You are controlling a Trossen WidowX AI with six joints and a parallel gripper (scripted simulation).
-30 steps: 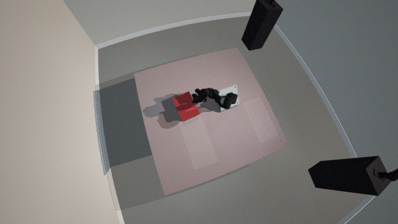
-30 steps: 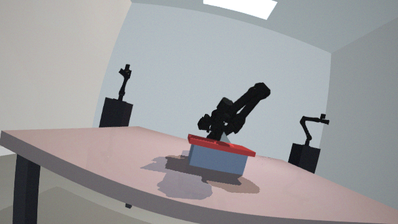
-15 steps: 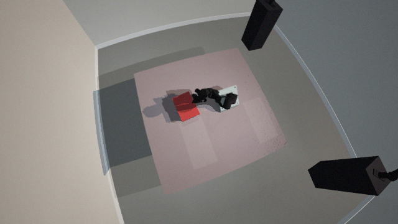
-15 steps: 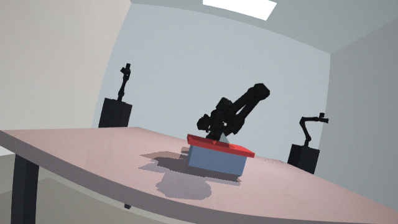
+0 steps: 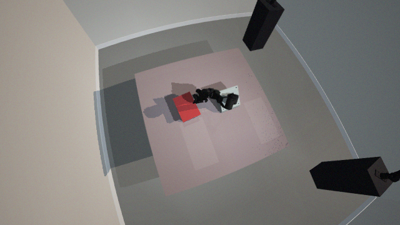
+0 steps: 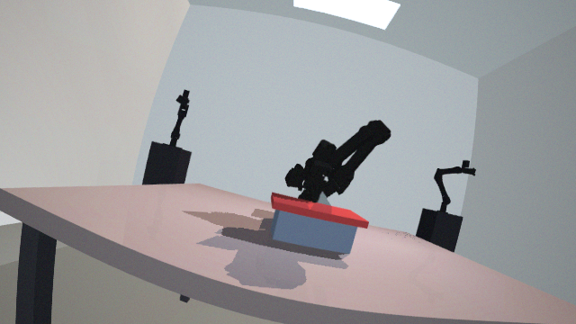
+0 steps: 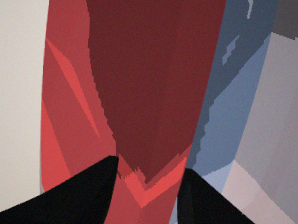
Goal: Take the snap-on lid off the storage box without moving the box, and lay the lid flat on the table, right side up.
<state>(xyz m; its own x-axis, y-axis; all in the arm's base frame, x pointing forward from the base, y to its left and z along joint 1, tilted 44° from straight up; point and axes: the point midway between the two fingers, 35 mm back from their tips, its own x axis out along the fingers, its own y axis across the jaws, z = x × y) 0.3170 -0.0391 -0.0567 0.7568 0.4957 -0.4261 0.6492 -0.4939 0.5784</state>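
Now: the lid 8 cm ahead of my gripper tip. Also, from my gripper tip: blue storage box (8 cm ahead, 5 cm below).
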